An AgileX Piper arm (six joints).
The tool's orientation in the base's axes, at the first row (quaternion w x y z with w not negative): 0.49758 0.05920 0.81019 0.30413
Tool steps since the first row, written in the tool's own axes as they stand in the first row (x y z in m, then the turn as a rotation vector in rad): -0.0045 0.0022 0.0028 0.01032 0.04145 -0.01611; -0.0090 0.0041 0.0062 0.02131 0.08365 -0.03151; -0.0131 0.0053 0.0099 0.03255 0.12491 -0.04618; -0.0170 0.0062 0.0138 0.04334 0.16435 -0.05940; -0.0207 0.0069 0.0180 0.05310 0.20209 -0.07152
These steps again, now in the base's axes. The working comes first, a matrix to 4 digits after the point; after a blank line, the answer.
The tool's axes in the first row as the columns of a matrix, in the base's axes (used below as rounded here):
-0.4978 -0.2067 0.8423
0.3986 0.8080 0.4339
-0.7703 0.5517 -0.3198

0.0041 0.0012 0.0038 -0.02727 0.03062 0.02007; 0.0089 0.0024 0.0072 -0.05444 0.06241 0.03981; 0.0138 0.0034 0.0098 -0.08092 0.09386 0.05861; 0.0188 0.0042 0.0121 -0.10558 0.12430 0.07628; 0.0240 0.0051 0.0140 -0.12845 0.15342 0.09346
